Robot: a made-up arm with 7 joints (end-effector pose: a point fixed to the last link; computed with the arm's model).
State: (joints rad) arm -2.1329 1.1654 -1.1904 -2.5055 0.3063 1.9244 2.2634
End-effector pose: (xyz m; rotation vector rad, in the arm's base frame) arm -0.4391 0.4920 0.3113 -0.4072 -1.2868 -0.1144
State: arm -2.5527 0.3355 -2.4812 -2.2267 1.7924 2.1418 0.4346
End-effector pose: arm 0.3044 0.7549 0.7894 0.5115 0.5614 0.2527
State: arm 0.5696 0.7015 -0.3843 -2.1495 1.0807 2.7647 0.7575
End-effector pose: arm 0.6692 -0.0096 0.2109 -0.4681 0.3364 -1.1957
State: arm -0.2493 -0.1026 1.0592 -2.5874 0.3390 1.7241 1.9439
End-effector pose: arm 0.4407 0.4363 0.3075 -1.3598 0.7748 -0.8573
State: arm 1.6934 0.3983 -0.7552 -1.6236 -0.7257 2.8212 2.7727
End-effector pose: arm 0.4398 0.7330 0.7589 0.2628 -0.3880 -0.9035
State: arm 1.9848 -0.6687 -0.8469 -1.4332 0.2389 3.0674 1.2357
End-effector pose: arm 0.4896 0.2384 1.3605 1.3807 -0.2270 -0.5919
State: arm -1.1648 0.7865 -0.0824 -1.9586 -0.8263 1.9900 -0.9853
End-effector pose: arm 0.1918 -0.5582 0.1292 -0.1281 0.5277 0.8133
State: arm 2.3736 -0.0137 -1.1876 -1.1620 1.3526 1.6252 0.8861
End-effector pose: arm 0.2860 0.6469 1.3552 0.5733 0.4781 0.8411
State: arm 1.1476 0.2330 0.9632 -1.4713 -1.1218 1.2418 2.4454
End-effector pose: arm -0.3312 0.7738 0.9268 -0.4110 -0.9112 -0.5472
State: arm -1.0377 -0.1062 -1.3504 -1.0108 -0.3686 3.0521 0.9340
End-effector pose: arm -0.3955 -0.3420 1.4100 2.0085 0.7214 1.6791
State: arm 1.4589 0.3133 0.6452 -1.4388 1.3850 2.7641 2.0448
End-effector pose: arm -0.2745 0.7828 0.9270 -0.2577 1.5678 -0.2258
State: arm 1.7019 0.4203 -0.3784 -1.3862 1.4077 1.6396 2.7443
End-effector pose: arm 0.1952 0.8955 0.8281 -1.1021 1.5425 -0.7127
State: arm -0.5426 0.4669 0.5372 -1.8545 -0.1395 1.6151 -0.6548
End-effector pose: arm 0.7975 0.0405 0.4632 -0.1885 0.1259 1.0458
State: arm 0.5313 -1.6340 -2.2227 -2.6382 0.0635 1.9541 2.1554
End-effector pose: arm 0.6175 -0.2289 0.2982 1.1266 2.3001 -0.7071
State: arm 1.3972 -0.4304 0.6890 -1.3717 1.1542 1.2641 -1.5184
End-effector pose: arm -0.4289 0.3443 1.3525 -1.4635 0.6442 -1.8150
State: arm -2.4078 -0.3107 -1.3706 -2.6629 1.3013 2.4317 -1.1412
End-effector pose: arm -0.5332 0.3264 0.3577 0.7525 0.1501 2.4507
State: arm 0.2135 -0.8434 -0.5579 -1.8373 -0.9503 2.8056 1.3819
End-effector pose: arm 0.4110 -0.2977 1.2918 -0.3475 -1.4756 -1.4855
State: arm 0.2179 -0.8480 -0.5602 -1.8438 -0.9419 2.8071 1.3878
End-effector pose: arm 0.4120 -0.2978 1.2901 -0.3265 -1.4677 -1.4893
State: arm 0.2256 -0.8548 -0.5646 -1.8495 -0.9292 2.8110 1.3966
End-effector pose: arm 0.4116 -0.2986 1.2891 -0.2926 -1.4597 -1.4963
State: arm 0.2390 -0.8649 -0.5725 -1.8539 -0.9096 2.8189 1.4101
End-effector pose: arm 0.4092 -0.3006 1.2892 -0.2377 -1.4512 -1.5079
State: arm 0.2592 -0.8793 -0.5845 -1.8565 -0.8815 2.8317 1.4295
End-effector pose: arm 0.4042 -0.3044 1.2906 -0.1566 -1.4410 -1.5247
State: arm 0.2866 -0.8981 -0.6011 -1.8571 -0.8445 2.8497 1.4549
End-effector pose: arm 0.3967 -0.3105 1.2929 -0.0480 -1.4270 -1.5461
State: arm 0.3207 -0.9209 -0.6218 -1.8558 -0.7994 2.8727 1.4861
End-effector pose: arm 0.3874 -0.3193 1.2951 0.0863 -1.4066 -1.5701
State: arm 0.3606 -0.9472 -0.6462 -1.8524 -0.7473 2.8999 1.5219
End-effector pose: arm 0.3769 -0.3312 1.2967 0.2424 -1.3773 -1.5947
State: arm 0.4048 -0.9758 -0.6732 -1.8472 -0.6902 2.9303 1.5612
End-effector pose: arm 0.3664 -0.3460 1.2966 0.4141 -1.3373 -1.6175
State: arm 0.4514 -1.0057 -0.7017 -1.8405 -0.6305 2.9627 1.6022
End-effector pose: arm 0.3569 -0.3632 1.2942 0.5935 -1.2862 -1.6367
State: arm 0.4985 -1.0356 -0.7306 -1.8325 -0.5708 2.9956 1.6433
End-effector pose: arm 0.3491 -0.3820 1.2893 0.7723 -1.2254 -1.6514
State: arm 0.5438 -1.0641 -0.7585 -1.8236 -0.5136 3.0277 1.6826
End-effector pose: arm 0.3436 -0.4013 1.2822 0.9420 -1.1585 -1.6613
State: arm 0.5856 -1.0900 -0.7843 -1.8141 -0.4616 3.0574 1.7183
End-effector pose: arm 0.3403 -0.4197 1.2737 1.0950 -1.0904 -1.6670
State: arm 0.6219 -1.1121 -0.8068 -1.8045 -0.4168 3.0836 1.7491
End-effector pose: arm 0.3386 -0.4362 1.2648 1.2258 -1.0266 -1.6696
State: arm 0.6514 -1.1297 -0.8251 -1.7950 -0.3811 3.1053 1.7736
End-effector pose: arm 0.3377 -0.4500 1.2568 1.3301 -0.9734 -1.6702
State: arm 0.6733 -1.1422 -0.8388 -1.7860 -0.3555 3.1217 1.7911
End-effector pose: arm 0.3370 -0.4606 1.2505 1.4058 -0.9347 -1.6702
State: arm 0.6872 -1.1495 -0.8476 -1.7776 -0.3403 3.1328 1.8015
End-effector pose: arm 0.3357 -0.4681 1.2468 1.4532 -0.9136 -1.6703
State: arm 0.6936 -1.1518 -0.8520 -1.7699 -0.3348 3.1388 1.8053
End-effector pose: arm 0.3335 -0.4725 1.2458 1.4745 -0.9098 -1.6712
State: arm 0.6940 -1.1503 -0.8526 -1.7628 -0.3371 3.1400 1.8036
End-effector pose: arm 0.3304 -0.4745 1.2472 1.4744 -0.9198 -1.6728
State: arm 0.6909 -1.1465 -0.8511 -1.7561 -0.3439 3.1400 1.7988
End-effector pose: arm 0.3268 -0.4750 1.2499 1.4630 -0.9391 -1.6745
